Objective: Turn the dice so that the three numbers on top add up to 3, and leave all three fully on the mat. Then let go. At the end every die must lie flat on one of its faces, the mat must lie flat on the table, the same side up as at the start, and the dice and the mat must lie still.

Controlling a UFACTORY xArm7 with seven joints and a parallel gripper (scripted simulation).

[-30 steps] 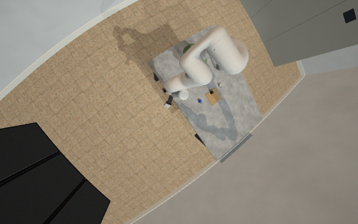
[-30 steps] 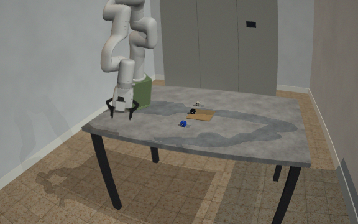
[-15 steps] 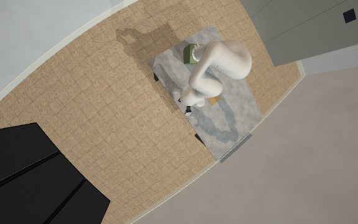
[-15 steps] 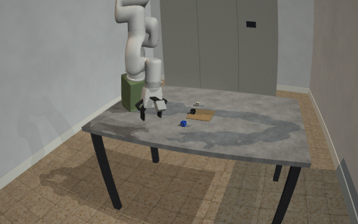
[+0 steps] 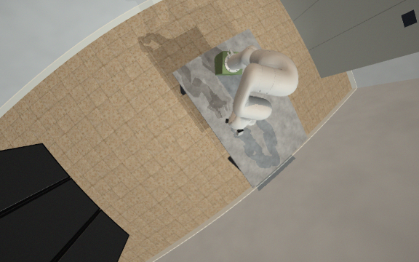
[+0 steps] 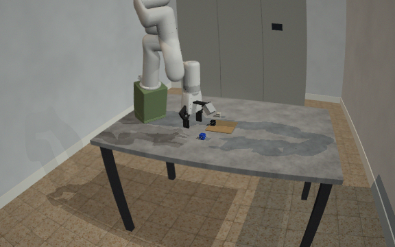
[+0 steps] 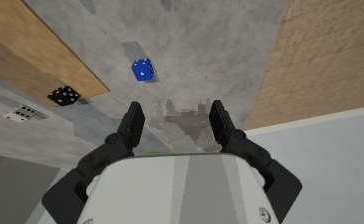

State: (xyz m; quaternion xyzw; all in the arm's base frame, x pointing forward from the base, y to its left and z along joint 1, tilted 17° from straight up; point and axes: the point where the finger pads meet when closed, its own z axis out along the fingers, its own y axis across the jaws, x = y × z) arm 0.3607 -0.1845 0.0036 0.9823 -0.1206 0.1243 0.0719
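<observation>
Right now my hand is 90 mm above the blue die, 50 mm to the right of it and 20 mm short of it. From my hand the other things lie so: tan mat (200 mm to the left, 100 mm below, 70 mm ahead); white die (330 mm to the left, 90 mm below, 10 mm ahead); black die (200 mm to the left, 90 mm below, 20 mm ahead).
</observation>
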